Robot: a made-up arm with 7 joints. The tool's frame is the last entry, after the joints.
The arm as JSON. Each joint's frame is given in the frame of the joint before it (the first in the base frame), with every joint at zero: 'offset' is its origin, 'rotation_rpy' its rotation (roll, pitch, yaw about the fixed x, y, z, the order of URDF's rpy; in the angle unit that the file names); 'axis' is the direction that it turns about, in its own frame. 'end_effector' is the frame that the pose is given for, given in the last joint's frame.
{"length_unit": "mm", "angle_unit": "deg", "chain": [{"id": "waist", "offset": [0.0, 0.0, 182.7], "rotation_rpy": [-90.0, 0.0, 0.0], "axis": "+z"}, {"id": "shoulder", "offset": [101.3, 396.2, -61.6], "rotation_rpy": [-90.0, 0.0, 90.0], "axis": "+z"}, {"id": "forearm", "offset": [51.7, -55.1, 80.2], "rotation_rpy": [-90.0, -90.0, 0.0], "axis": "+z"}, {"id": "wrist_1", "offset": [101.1, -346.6, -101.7], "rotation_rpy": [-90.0, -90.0, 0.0], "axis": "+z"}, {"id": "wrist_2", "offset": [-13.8, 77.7, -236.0], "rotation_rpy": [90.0, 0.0, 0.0], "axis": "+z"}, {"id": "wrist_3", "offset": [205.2, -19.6, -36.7], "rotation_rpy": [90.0, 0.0, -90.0], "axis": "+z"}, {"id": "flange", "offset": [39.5, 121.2, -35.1], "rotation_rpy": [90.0, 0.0, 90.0], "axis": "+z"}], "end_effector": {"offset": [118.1, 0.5, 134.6], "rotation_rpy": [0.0, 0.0, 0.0]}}
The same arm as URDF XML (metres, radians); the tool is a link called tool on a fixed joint. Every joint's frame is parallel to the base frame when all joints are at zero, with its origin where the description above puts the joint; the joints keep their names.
<robot name="arm">
  <joint name="tool_fixed" type="fixed">
    <parent link="link7"/>
    <child link="tool"/>
    <origin xyz="0.1181 0.0005 0.1346"/>
  </joint>
  <joint name="flange" type="continuous">
    <parent link="link6"/>
    <child link="link7"/>
    <origin xyz="0.1212 -0.0351 0.0395"/>
    <axis xyz="0 0 1"/>
  </joint>
  <joint name="wrist_3" type="continuous">
    <parent link="link5"/>
    <child link="link6"/>
    <origin xyz="-0.0367 -0.2052 0.0196"/>
    <axis xyz="0 1 0"/>
  </joint>
  <joint name="wrist_2" type="continuous">
    <parent link="link4"/>
    <child link="link5"/>
    <origin xyz="-0.0777 0.0138 0.236"/>
    <axis xyz="1 0 0"/>
  </joint>
  <joint name="wrist_1" type="continuous">
    <parent link="link3"/>
    <child link="link4"/>
    <origin xyz="-0.1011 0.1017 0.3466"/>
    <axis xyz="0 0 -1"/>
  </joint>
  <joint name="forearm" type="continuous">
    <parent link="link2"/>
    <child link="link3"/>
    <origin xyz="-0.0802 0.0551 -0.0517"/>
    <axis xyz="0 -1 0"/>
  </joint>
  <joint name="shoulder" type="continuous">
    <parent link="link1"/>
    <child link="link2"/>
    <origin xyz="0.1013 -0.0616 -0.3962"/>
    <axis xyz="-1 0 0"/>
  </joint>
  <joint name="waist" type="continuous">
    <parent link="base_link"/>
    <child link="link1"/>
    <origin xyz="0 0 0.1827"/>
    <axis xyz="0 1 0"/>
  </joint>
  <link name="base_link"/>
  <link name="link1"/>
  <link name="link2"/>
  <link name="link3"/>
  <link name="link4"/>
  <link name="link5"/>
  <link name="link6"/>
  <link name="link7"/>
  <link name="tool"/>
</robot>

